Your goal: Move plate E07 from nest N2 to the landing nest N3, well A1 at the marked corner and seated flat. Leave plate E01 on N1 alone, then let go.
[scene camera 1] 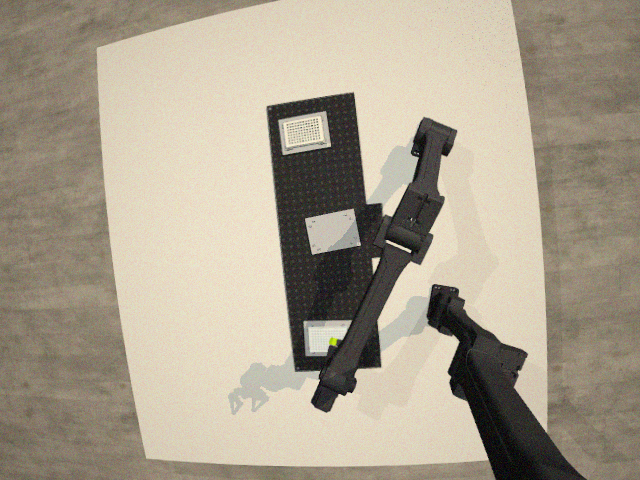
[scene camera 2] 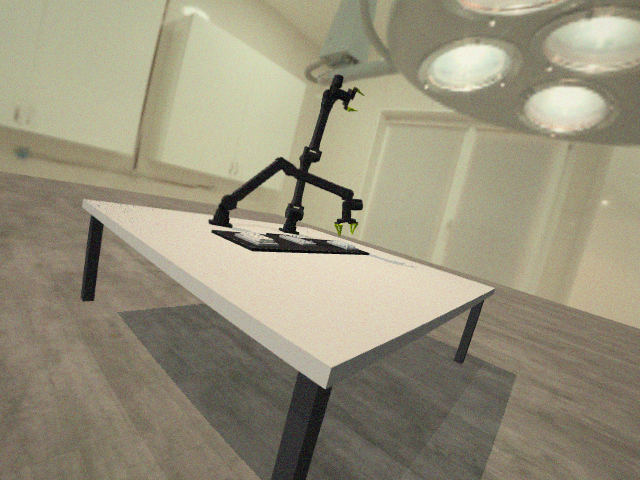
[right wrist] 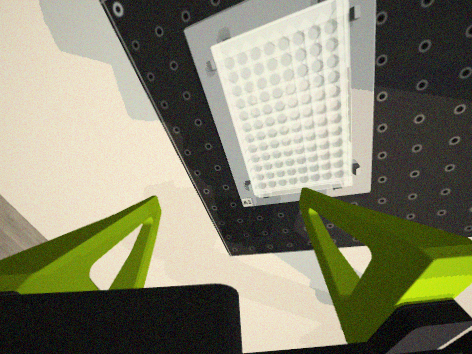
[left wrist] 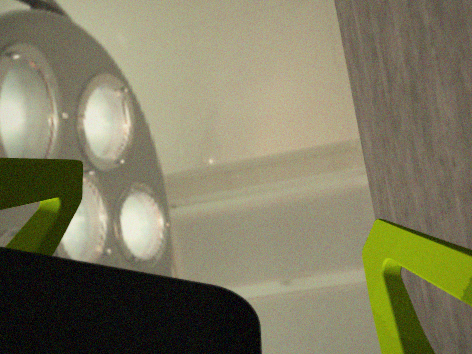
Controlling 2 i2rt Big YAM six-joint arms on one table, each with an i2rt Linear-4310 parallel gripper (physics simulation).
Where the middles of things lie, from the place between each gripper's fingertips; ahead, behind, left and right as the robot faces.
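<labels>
The nest [scene camera 1: 338, 230] is 870 mm below my left hand, 350 mm to the right of it and 70 mm ahead of it.
As for my right hand, the nest is 400 mm to the right of it, 60 mm below it and 20 mm behind it.
</labels>
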